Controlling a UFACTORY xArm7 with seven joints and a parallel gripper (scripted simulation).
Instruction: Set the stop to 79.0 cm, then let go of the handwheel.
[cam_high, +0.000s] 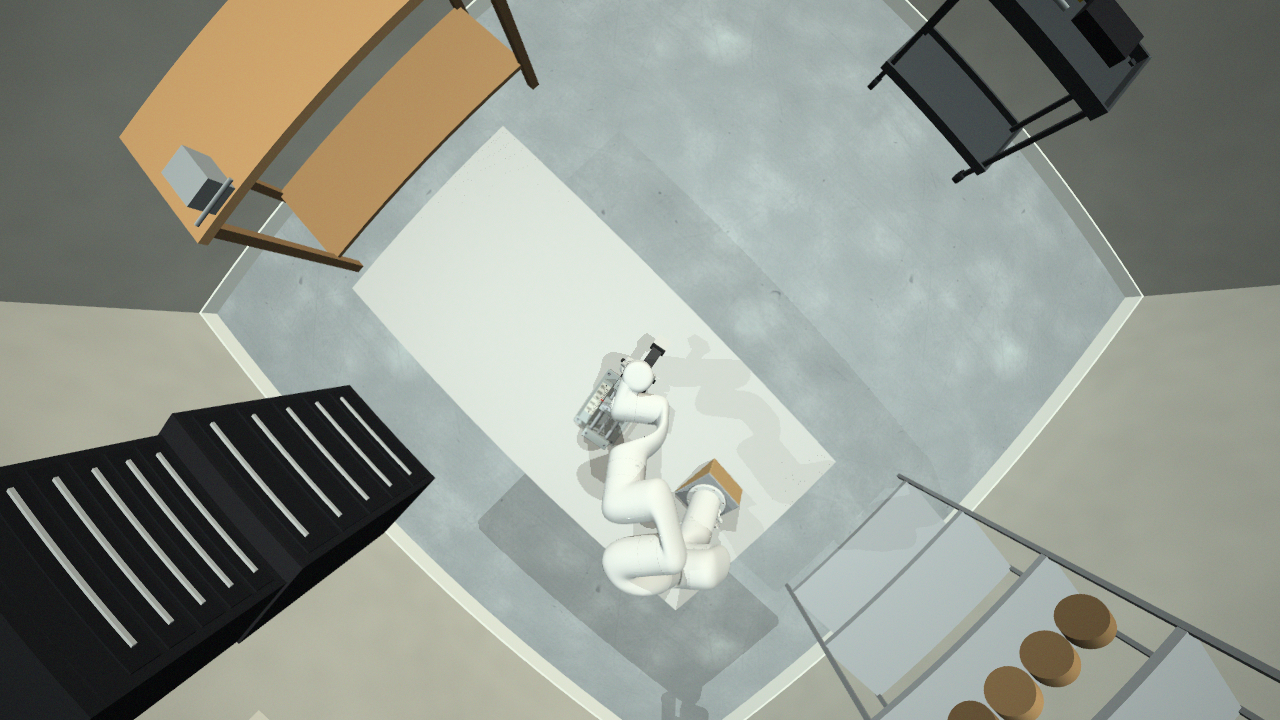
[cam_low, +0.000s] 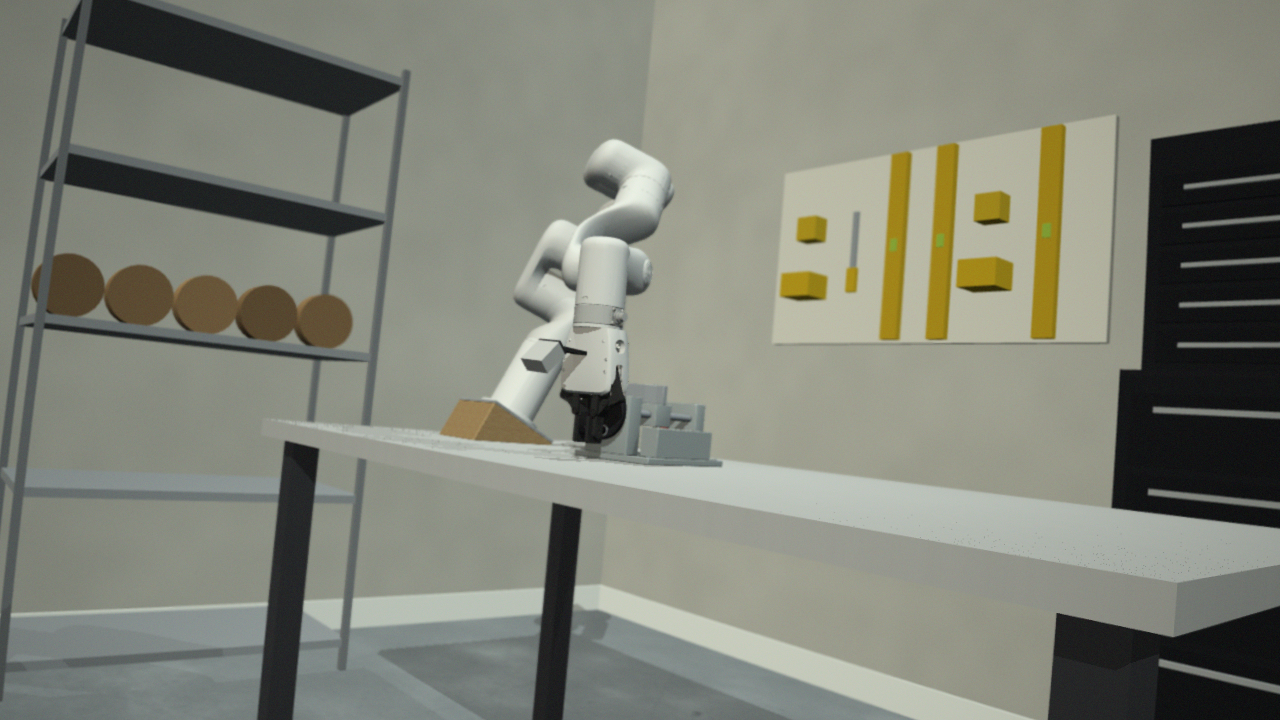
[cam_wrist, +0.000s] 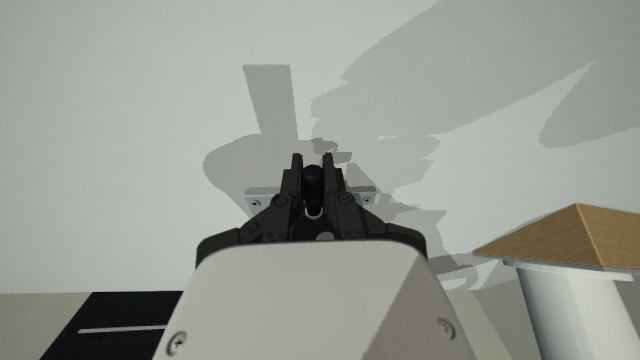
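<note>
The black handwheel is 20 mm to the left of my hand, 10 mm behind it and 10 mm above it.
</note>
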